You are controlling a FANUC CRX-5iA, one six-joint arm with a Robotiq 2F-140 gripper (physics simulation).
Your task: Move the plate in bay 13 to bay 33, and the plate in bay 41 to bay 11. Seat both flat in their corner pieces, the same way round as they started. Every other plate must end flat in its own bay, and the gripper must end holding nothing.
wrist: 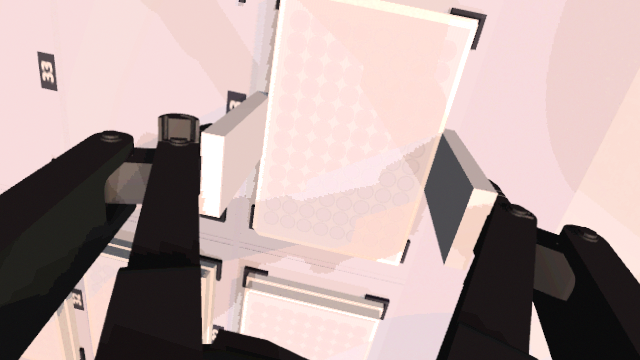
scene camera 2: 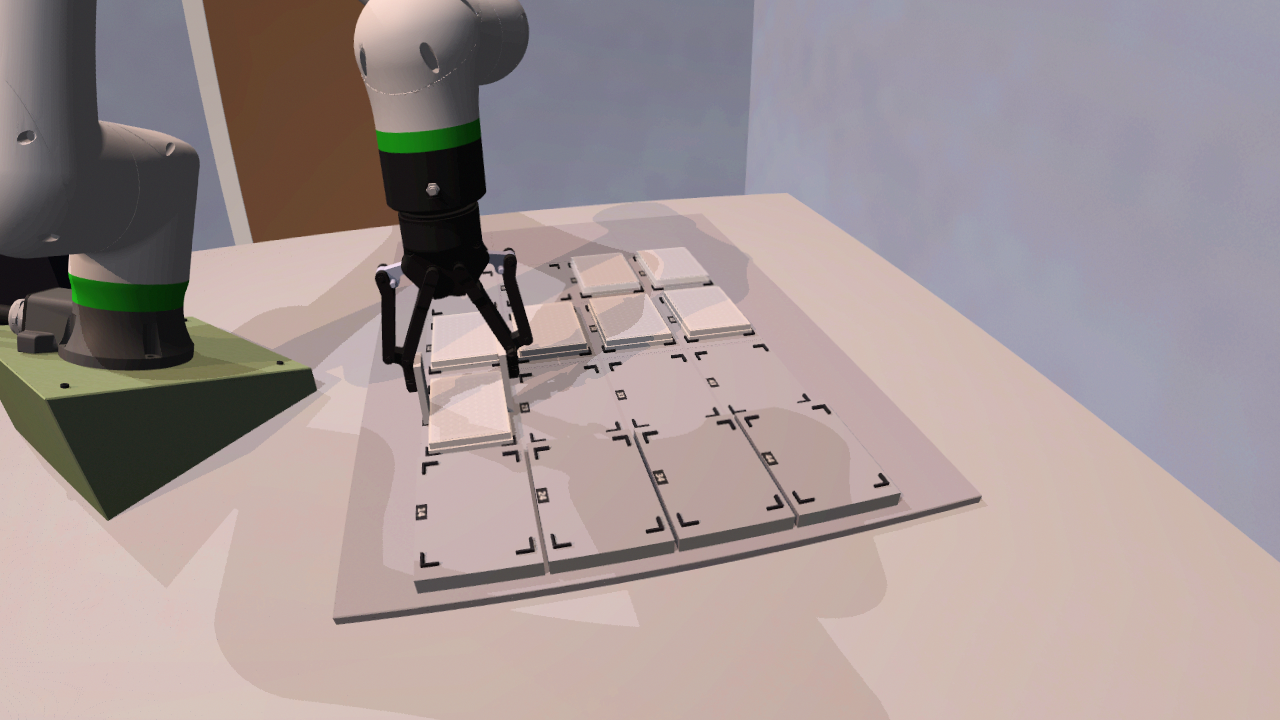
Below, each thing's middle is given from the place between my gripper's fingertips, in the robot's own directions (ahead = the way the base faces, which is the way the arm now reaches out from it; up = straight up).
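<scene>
Bay 33 (scene camera 2: 659, 389) has my gripper 210 mm short of it and 10 mm above it. Bay 21 (scene camera 2: 539, 284) is 100 mm ahead of my hand, 330 mm to the left of it and 10 mm below it. And bay 11 (scene camera 2: 450, 305), that's 10 mm behind my hand, 10 mm below it, and 330 mm to the left of it.
</scene>
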